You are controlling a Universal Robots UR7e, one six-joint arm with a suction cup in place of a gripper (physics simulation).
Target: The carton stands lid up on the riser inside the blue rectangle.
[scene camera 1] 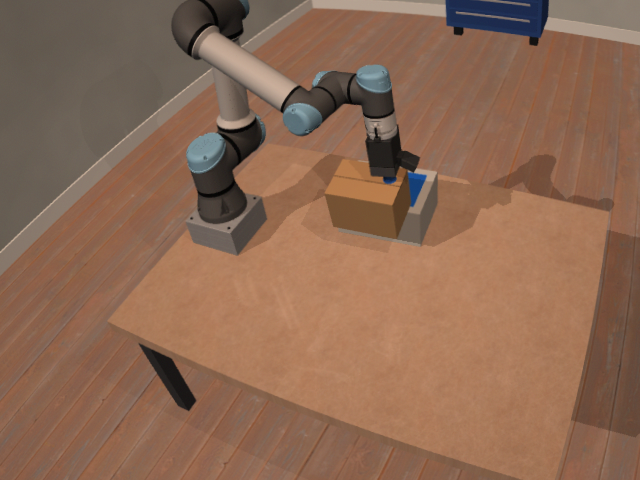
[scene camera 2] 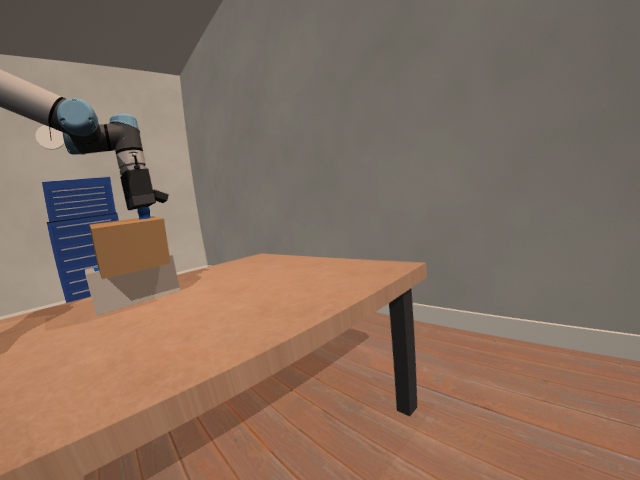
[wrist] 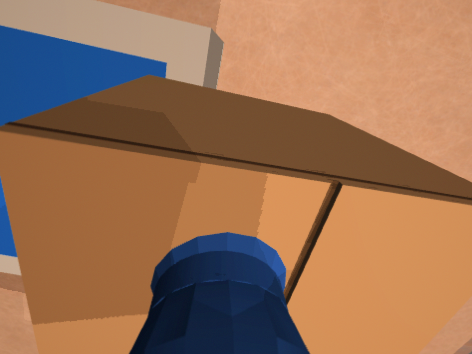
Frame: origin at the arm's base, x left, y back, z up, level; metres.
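Seen in the pictures: hand, its tool point: (scene camera 1: 389, 183) (wrist: 228, 258); arm's base, origin of its link: (scene camera 1: 222, 207).
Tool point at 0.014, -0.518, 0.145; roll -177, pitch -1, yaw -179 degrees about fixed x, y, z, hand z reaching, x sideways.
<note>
Offsets run from my tool point to a thing's middle, as dx, dy, dz. Level surfaces: height alone.
The brown carton @(-0.004, +0.056, -0.055) (scene camera 1: 361, 211) (scene camera 2: 131, 248) (wrist: 100, 200) hangs from my suction cup (scene camera 1: 389, 179) (scene camera 2: 144, 212) (wrist: 220, 265), which sits on its seamed top face, off centre. The carton looks close to level, with the seam up. It is over the near-left part of the grey riser @(+0.134, +0.048, -0.175) (scene camera 1: 423, 222) (scene camera 2: 103, 298) (wrist: 185, 49) and hangs past the riser's near side, its lower edge overlapping that side in both scene views. Part of the blue rectangle @(+0.134, +0.048, -0.115) (scene camera 1: 417, 186) (scene camera 2: 96, 269) (wrist: 60, 70) shows beyond it. Whether the carton touches the riser is hidden.
The riser stands on the brown table @(dz -0.235) (scene camera 1: 361, 335) (scene camera 2: 206, 335). The arm's grey base block (scene camera 1: 227, 232) is left of the riser in scene camera 1. A blue drawer cabinet (scene camera 1: 496, 15) (scene camera 2: 77, 201) stands on the floor behind the table.
</note>
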